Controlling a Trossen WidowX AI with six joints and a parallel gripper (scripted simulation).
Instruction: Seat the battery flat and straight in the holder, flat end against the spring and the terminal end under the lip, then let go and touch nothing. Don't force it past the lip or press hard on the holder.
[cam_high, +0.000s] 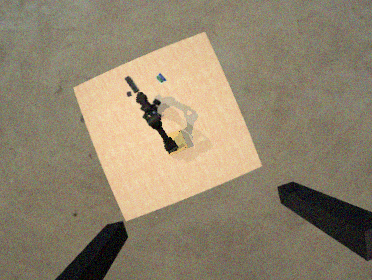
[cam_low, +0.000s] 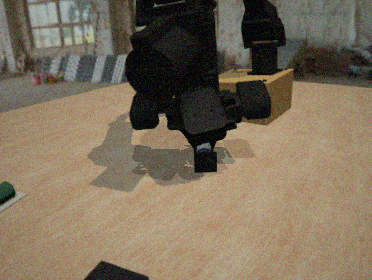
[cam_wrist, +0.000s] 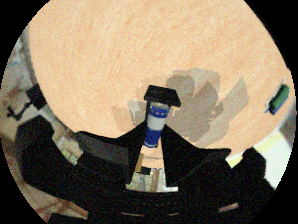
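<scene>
My gripper tip is now 1 cm below the battery.
</scene>
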